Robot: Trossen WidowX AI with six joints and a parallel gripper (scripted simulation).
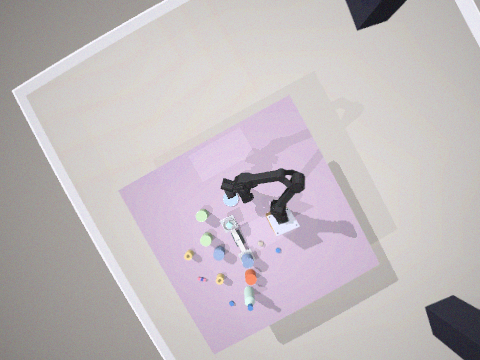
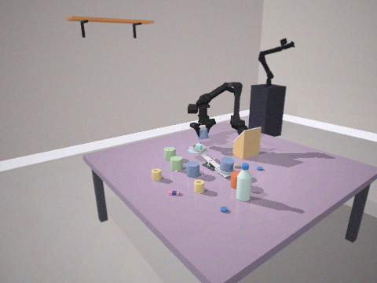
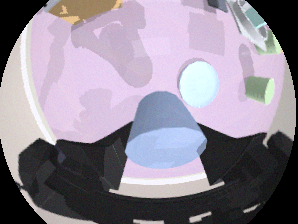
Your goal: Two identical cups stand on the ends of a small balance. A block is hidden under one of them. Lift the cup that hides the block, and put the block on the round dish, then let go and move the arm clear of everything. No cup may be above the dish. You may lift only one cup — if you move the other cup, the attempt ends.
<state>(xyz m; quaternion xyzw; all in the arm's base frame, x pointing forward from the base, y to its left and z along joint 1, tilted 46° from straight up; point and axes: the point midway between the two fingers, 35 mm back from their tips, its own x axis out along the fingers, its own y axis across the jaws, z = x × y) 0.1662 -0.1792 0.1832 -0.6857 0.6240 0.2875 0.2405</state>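
The teal block is 150 mm ahead of my gripper tip, 190 mm to the left of it and 10 mm above it. The rest, counted from my gripper tip: pale round dish 90 mm ahead, 50 mm to the left, 80 mm below; orange cylinder 140 mm ahead, 560 mm to the left, 40 mm below.
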